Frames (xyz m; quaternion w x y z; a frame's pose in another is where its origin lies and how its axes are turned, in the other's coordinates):
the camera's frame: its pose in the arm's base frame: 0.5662 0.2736 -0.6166 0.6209 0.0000 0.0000 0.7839
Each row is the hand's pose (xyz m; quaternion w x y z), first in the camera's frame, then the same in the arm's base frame.
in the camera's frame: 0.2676 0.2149 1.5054 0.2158 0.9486 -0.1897 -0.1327
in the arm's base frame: 0.2957 0.4849 0.8888 0.2380 0.7377 0.6258 0.0868
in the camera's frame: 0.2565 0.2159 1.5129 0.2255 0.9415 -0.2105 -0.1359
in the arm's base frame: 0.2973 0.4738 0.8963 0.2465 0.7496 0.6073 0.0924
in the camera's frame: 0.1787 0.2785 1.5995 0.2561 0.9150 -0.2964 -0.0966
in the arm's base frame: 0.2542 0.3838 0.9829 0.2347 0.8005 0.5332 0.1408
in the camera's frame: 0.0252 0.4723 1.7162 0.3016 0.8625 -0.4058 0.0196
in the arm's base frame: 0.1007 0.1900 1.0996 0.1719 0.8537 0.4242 0.2486
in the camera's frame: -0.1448 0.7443 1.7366 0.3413 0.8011 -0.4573 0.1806
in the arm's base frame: -0.1252 -0.0378 1.1200 0.0703 0.8559 0.3440 0.3797
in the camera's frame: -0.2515 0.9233 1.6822 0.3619 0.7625 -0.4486 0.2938
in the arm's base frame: -0.2750 -0.1826 1.0656 0.0056 -0.8251 -0.3192 -0.4661
